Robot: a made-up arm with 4 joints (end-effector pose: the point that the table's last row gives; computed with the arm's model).
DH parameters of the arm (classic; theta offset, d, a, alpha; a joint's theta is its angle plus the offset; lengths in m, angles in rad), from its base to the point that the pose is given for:
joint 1: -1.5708 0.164 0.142 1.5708
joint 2: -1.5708 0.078 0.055 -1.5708
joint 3: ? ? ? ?
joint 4: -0.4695 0 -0.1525 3.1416
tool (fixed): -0.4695 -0.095 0 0
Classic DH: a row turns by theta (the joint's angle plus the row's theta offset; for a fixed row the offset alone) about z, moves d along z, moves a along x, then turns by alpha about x.
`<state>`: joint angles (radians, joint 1 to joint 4).
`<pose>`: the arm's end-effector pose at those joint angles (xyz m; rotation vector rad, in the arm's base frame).
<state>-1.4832 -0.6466 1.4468 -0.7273</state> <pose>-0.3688 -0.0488 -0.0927 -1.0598 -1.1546 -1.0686</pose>
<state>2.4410 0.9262 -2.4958 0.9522</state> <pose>0.1598 0.0778 0.3052 -1.9962 -0.5986 -0.2889</pose>
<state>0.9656 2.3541 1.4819 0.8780</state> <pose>0.1291 -0.0782 0.3637 -0.5579 -1.8987 1.7244</pose>
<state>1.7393 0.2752 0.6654 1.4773</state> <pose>0.2491 0.0025 0.0423 0.6738 -0.2411 0.3423</pose>
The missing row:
joint 3: 1.5708 0.196 0.056 1.5708
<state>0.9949 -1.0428 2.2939 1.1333</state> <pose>0.1525 -0.0565 0.0556 2.0733 -0.5362 -1.2526</pose>
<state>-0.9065 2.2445 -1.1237 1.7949</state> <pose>-0.2537 -0.0012 0.2722 2.0039 0.3029 1.1775</pose>
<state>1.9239 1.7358 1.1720 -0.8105</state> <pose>0.1501 0.0706 0.5147 0.9292 1.6936 -1.6231</pose>
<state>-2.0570 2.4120 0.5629 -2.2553</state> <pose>-0.0385 -0.1357 0.3589 1.0886 2.1148 0.7696</pose>
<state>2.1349 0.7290 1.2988 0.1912</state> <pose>0.3702 0.2214 0.1973 1.1105 -1.3255 2.0131</pose>
